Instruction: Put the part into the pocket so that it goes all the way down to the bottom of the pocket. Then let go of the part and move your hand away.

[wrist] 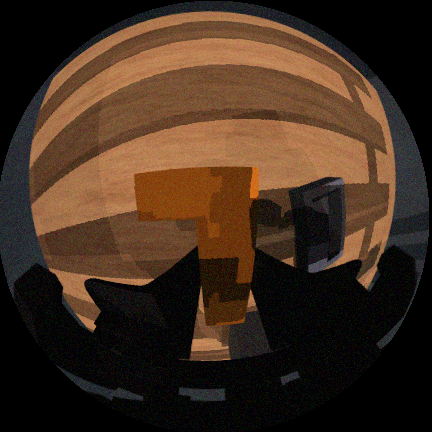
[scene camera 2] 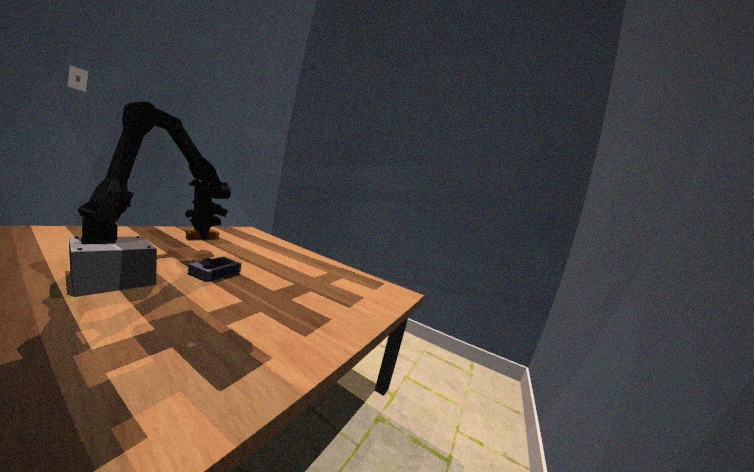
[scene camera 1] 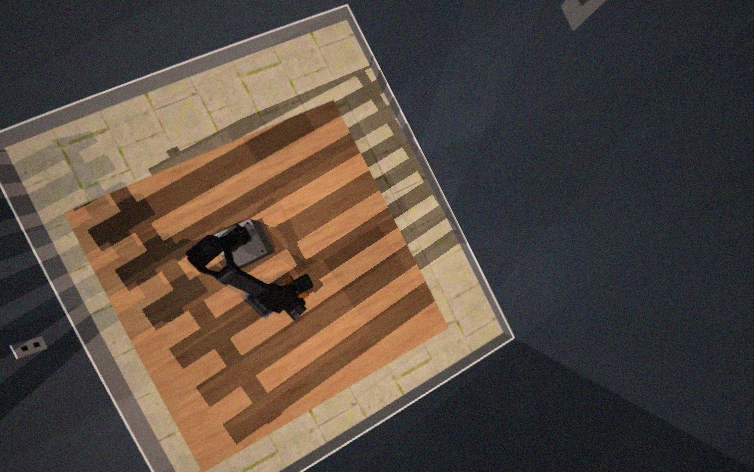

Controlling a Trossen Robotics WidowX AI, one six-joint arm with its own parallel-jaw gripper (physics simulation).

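Places are measured from the arm's base along level axes (x back, y right, z up), in metres.
Where they show: gripper, fingertip midpoint: [wrist: 221,249] [scene camera 2: 202,239] [scene camera 1: 294,288]; arm's base, link origin: [scene camera 2: 98,241] [scene camera 1: 241,236].
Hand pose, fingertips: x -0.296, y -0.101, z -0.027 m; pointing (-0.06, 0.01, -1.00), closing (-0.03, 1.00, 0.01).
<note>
Things, the pixels of their centre, and the offset from my fingertips. Level surfaces: height alone.
- orange L-shaped part, body centre: [wrist: 200,259] [scene camera 2: 201,234] [scene camera 1: 296,287] dx -0.001, dy -0.015, dz +0.015 m
- dark blue-grey pocket block, body centre: [wrist: 321,227] [scene camera 2: 216,268] [scene camera 1: 262,300] dx +0.007, dy +0.165, dz -0.059 m
- striped wooden table, surface height: dz -0.077 m
An orange L-shaped part [scene camera 1: 304,294] [scene camera 2: 193,235] [wrist: 225,195] is held between the fingers of my gripper [scene camera 2: 204,233] [wrist: 221,249], which is shut on it by its long arm. The short arm points left in the wrist view. The dark blue-grey pocket block [scene camera 1: 257,305] [scene camera 2: 224,272] [wrist: 340,210] lies on the table, apart from the part, to its right in the wrist view. Its pocket opens upward and shows dark, with no part in it. In scene camera 1 the arm hides the fingertips and much of the part. The gap under the part is hard to judge.
The grey base box [scene camera 1: 257,244] [scene camera 2: 94,269] of the arm stands on the striped wooden table [scene camera 1: 333,250] [scene camera 2: 267,356], left of the pocket block in scene camera 2. Dark shadow bands cross the table top. A table edge [scene camera 2: 333,374] runs along the right.
</note>
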